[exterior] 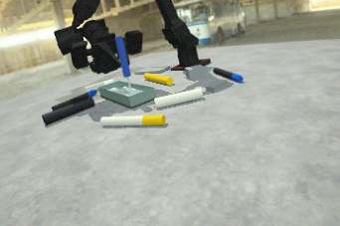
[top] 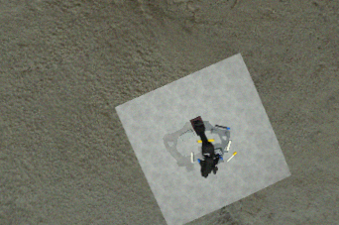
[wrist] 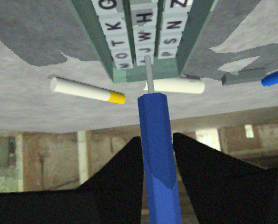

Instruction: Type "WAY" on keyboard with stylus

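Right now my gripper tip is 14 cm to the right of the white-and-yellow pen, 8 cm above it and 7 cm short of it. Round my gripper tip: blue stylus (1 cm below); then stylus tip (5 cm below); then yellow cylinder (13 cm behind, 8 cm to the right, 8 cm below).
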